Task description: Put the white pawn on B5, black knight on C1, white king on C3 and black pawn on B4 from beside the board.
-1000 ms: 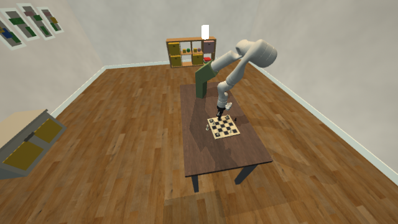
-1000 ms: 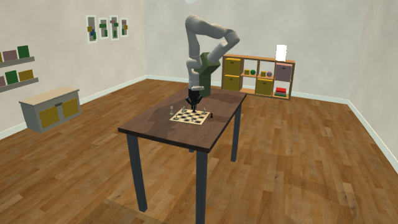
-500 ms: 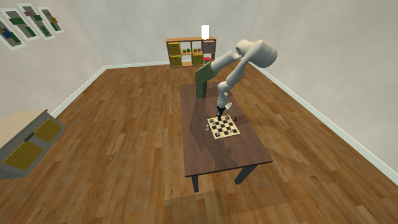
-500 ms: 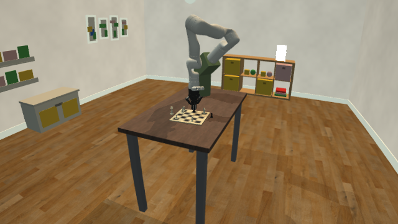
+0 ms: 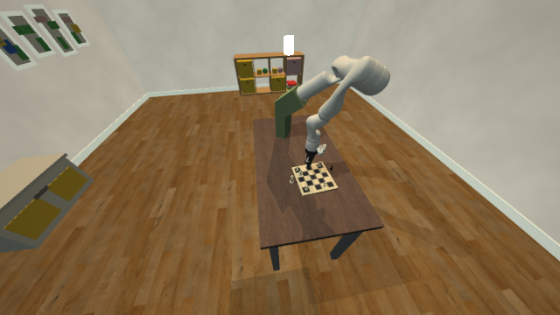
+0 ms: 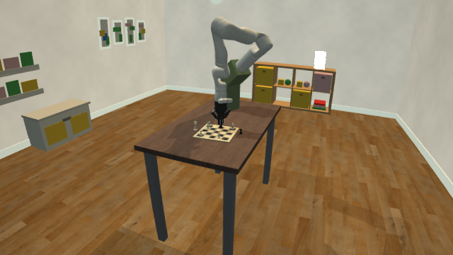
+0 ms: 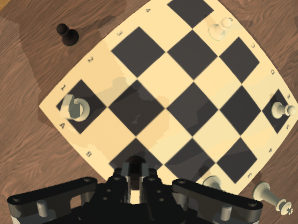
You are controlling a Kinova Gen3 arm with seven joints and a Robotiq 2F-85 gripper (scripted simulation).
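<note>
My hand is 2 cm above the black knight. The rest, counted from my hand: black pawn 2 cm ahead, 15 cm to the left, 3 cm below; chessboard 8 cm ahead, 1 cm to the left, 4 cm below; white king 10 cm ahead, 12 cm to the right, 1 cm below.
</note>
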